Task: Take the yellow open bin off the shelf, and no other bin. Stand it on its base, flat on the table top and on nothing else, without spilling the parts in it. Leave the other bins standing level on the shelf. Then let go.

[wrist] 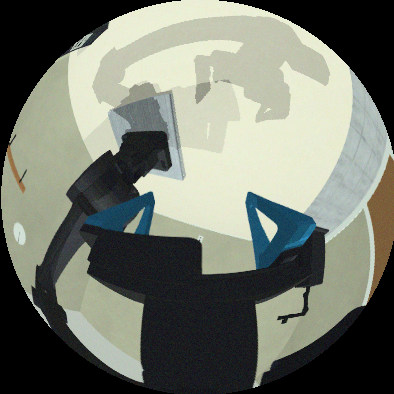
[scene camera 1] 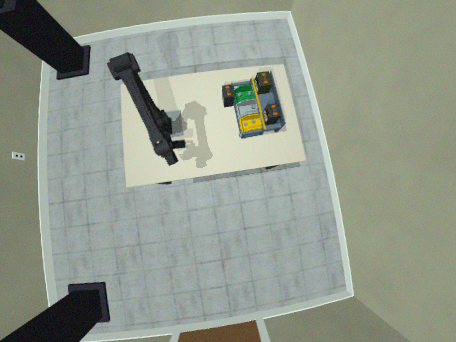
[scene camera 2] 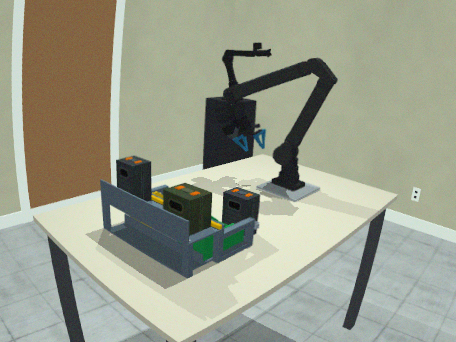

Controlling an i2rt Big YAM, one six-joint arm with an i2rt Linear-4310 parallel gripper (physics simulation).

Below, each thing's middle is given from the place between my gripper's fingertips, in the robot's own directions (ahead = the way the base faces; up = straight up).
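There is the olive box (scene camera 2: pixel 192 203), and my hand is still 660 mm short of it. My hand is also 20 mm below the box and 330 mm to the right of it.
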